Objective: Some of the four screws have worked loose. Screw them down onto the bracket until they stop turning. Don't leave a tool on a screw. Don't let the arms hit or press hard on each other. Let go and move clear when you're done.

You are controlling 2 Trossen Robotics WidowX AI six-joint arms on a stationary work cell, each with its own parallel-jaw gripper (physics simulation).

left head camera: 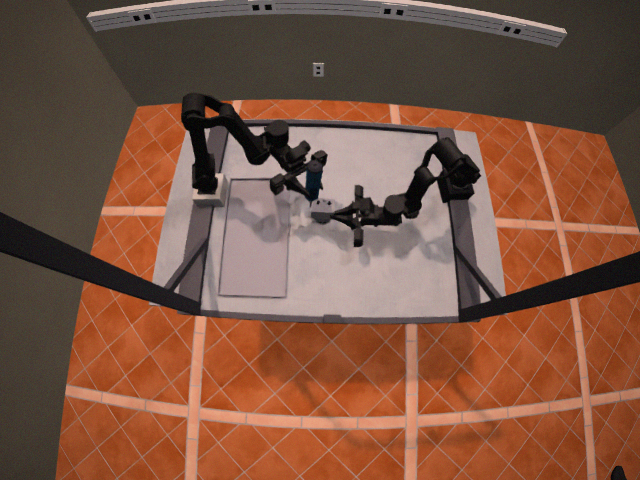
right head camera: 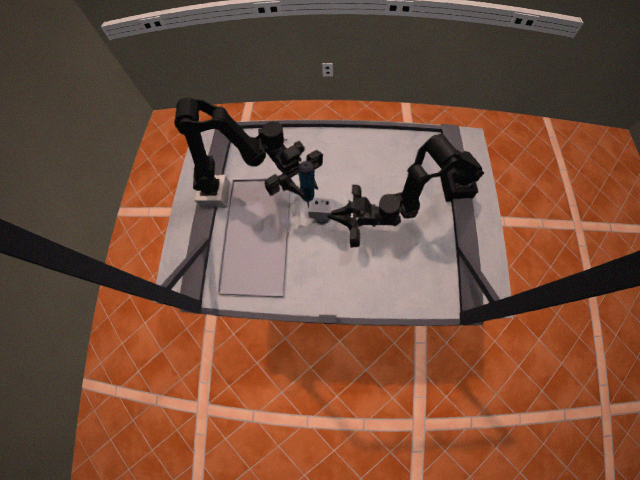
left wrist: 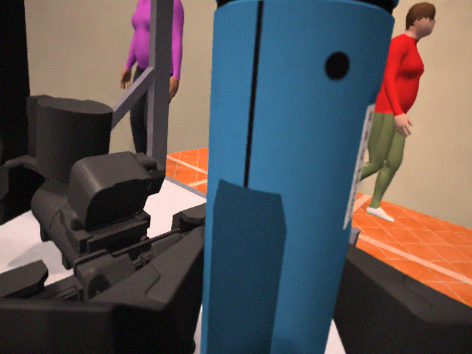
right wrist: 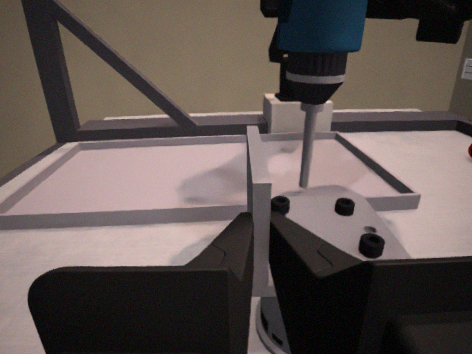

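Pixels of known places: left gripper, between the fingertips: (left head camera: 316, 192) (right head camera: 311, 193) (left wrist: 263, 240); right gripper, between the fingertips: (left head camera: 330, 215) (right head camera: 327, 215) (left wrist: 199, 345) (right wrist: 258, 223); left arm's base, origin of its link: (left head camera: 207, 186) (right head camera: 209, 187) (right wrist: 295, 97); right arm's base, origin of its link: (left head camera: 458, 181) (right head camera: 462, 179).
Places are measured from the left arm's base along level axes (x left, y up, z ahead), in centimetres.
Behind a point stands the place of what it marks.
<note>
My left gripper (left head camera: 313, 192) {y 13.1, x -9.5, z 37.5 cm} (right head camera: 307, 193) {y 13.1, x -9.5, z 37.5 cm} is shut on a blue power screwdriver (left head camera: 313, 180) {y 20.6, x -9.8, z 36.7 cm} (right head camera: 306, 180) {y 20.7, x -9.8, z 36.9 cm} (left wrist: 300, 125) {y 18.1, x -6.2, z 35.4 cm} (right wrist: 322, 25) {y 9.7, x -8.4, z 38.0 cm}, held upright with the bit down. In the right wrist view the bit tip shows near the far edge of the grey bracket (left head camera: 321, 210) {y 0.3, x -9.0, z 39.1 cm} (right head camera: 318, 207) {y 0.5, x -8.0, z 38.7 cm} (right wrist: 315, 205) {y 0.5, x -7.7, z 37.2 cm}; contact cannot be told. Three black screws show there: one near the upright plate (right wrist: 280, 204) {y 1.3, x -10.0, z 38.2 cm}, one farther right (right wrist: 345, 206) {y 1.1, x -6.5, z 38.4 cm}, one nearer the camera (right wrist: 371, 245) {y 1.2, x -6.8, z 41.9 cm}. The fourth does not show. My right gripper (left head camera: 333, 214) {y 2.6, x -11.5, z 41.8 cm} (right head camera: 330, 214) {y 2.6, x -11.5, z 41.8 cm} (right wrist: 258, 223) {y 2.6, x -11.5, z 41.8 cm} is shut on the bracket's upright plate.
A shallow tray (left head camera: 253, 268) {y -5.7, x -26.9, z 17.6 cm} (right head camera: 253, 268) {y -5.7, x -27.0, z 17.9 cm} (right wrist: 100, 218) {y -5.2, x -24.4, z 28.4 cm} lies on the left of the table. A round base (right wrist: 270, 325) {y -4.4, x -10.7, z 41.0 cm} is under the bracket. The right arm (left wrist: 110, 200) {y 9.4, x -11.0, z 50.7 cm} is close beside the left gripper. Part of a red object (right wrist: 470, 150) {y -4.8, x 21.9, z 15.9 cm} shows at the right edge.
</note>
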